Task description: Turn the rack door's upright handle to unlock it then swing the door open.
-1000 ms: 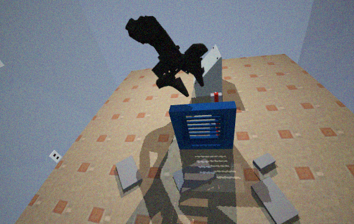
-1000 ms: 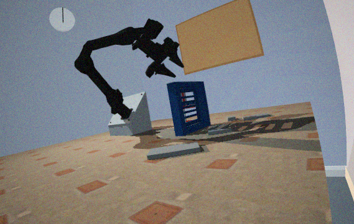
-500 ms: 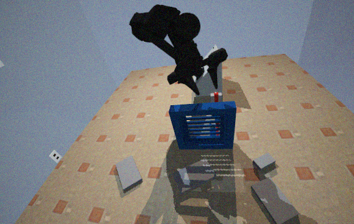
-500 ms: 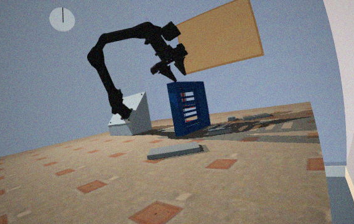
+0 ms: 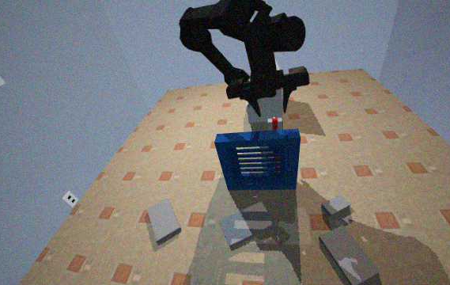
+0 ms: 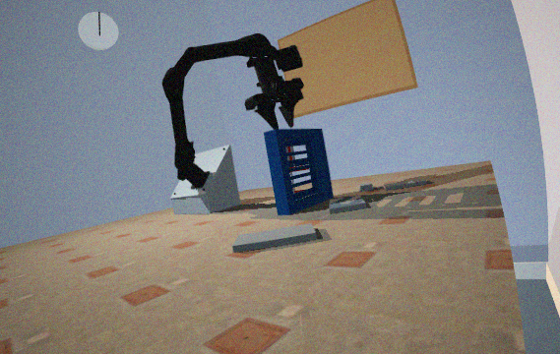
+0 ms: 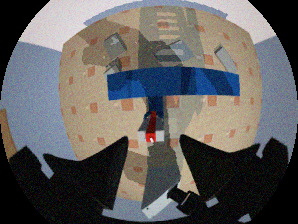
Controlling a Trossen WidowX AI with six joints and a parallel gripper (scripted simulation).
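Now: gripper tip 10 mm past the red handle, 10 mm to the right of it and 90 mm above it.
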